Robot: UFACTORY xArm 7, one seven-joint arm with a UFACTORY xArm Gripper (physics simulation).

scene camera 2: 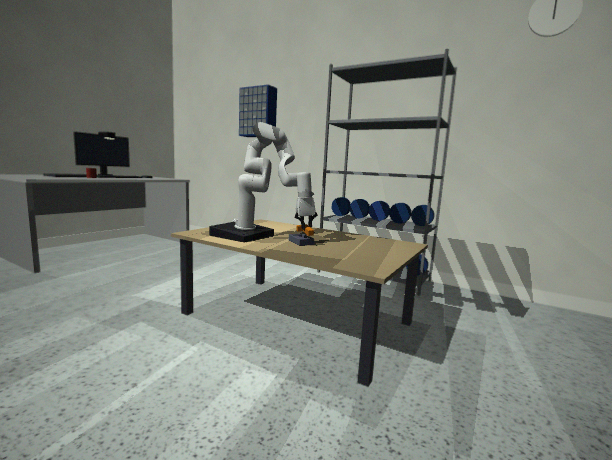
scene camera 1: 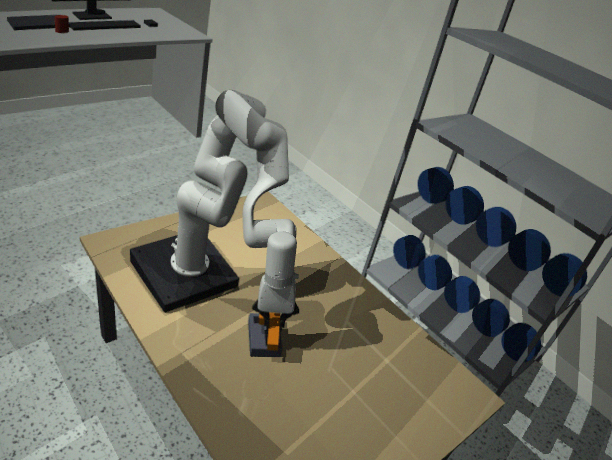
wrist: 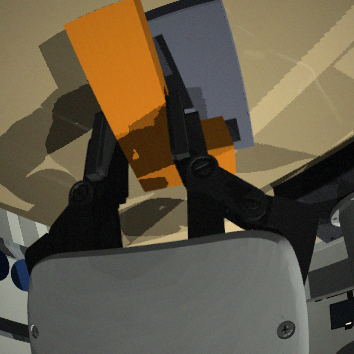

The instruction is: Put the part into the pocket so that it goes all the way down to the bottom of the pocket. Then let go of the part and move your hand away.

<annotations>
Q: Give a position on an orange L-shaped part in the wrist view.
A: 116,52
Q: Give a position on a pocket block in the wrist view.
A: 197,55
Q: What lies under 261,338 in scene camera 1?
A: A pocket block.
</annotations>
